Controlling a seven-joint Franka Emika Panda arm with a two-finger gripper.
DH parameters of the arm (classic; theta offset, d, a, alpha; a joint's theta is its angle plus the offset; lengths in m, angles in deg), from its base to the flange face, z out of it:
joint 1: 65.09 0.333 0 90
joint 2: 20.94 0 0 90
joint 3: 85.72 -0.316 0.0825 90
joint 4: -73.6 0 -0.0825 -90
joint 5: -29.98 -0.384 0 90
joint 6: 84.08 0 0.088 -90
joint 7: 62.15 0.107 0 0
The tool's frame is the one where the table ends.
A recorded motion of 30 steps. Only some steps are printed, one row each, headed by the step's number.
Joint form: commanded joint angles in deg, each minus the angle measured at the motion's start. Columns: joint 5, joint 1, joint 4, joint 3, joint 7, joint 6, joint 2.
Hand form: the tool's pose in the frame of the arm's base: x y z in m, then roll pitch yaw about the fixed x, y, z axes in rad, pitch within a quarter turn. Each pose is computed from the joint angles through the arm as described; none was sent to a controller.
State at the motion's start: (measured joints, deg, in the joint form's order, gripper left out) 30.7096 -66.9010 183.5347 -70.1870 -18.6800 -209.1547 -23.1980
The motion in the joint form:
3: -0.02 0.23 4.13 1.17 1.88 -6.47 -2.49
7: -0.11 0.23 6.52 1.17 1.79 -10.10 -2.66
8: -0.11 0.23 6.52 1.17 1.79 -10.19 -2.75
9: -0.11 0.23 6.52 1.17 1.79 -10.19 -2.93
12: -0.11 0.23 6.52 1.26 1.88 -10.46 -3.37
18: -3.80 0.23 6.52 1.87 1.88 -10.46 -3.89
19: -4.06 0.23 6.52 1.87 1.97 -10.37 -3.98
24: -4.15 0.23 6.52 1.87 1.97 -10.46 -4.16
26: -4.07 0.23 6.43 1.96 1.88 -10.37 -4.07
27: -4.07 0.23 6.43 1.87 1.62 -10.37 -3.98
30: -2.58 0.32 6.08 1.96 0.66 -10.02 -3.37
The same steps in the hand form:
3: 0.5646 -0.1834 0.4454 -3.0042 -0.1827 -1.1124
7: 0.5618 -0.1826 0.4305 -2.9903 -0.1955 -1.1131
8: 0.5621 -0.1827 0.4298 -2.9905 -0.1959 -1.1130
9: 0.5624 -0.1827 0.4280 -2.9934 -0.1944 -1.1125
12: 0.5632 -0.1836 0.4242 -2.9966 -0.1940 -1.1148
18: 0.5623 -0.1888 0.4192 -2.9666 -0.1519 -1.1647
19: 0.5623 -0.1887 0.4181 -2.9663 -0.1471 -1.1687
24: 0.5627 -0.1887 0.4165 -2.9671 -0.1459 -1.1695
26: 0.5625 -0.1897 0.4180 -2.9668 -0.1478 -1.1687
27: 0.5626 -0.1888 0.4189 -2.9659 -0.1491 -1.1629
30: 0.5624 -0.1892 0.4272 -2.9745 -0.1725 -1.1312

